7 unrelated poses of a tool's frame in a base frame.
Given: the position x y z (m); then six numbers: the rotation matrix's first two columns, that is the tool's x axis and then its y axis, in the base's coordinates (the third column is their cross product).
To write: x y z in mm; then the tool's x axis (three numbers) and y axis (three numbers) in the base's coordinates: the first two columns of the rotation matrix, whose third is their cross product. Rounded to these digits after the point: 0 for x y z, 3 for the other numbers.
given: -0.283, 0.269, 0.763, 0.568, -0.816, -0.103, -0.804, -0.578, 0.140
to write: -283, 269, 763, 0.568, -0.816, -0.103, -0.804, -0.578, 0.140
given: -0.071, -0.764, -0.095, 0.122, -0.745, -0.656, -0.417, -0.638, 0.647
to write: -71, -764, -95, 0.122, -0.745, -0.656, -0.417, -0.638, 0.647
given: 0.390, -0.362, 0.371, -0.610, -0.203, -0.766, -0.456, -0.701, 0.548
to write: 390, -362, 371, -0.610, -0.203, -0.766, -0.456, -0.701, 0.548
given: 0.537, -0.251, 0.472, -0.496, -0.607, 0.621, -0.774, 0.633, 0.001
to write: 537, -251, 472, -0.496, -0.607, 0.621, -0.774, 0.633, 0.001
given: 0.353, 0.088, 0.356, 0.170, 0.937, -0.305, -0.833, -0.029, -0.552
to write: 353, 88, 356, 0.170, 0.937, -0.305, -0.833, -0.029, -0.552
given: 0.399, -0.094, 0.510, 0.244, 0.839, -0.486, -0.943, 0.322, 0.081
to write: 399, -94, 510, 0.244, 0.839, -0.486, -0.943, 0.322, 0.081
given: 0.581, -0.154, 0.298, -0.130, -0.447, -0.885, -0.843, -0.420, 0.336
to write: 581, -154, 298, -0.130, -0.447, -0.885, -0.843, -0.420, 0.336
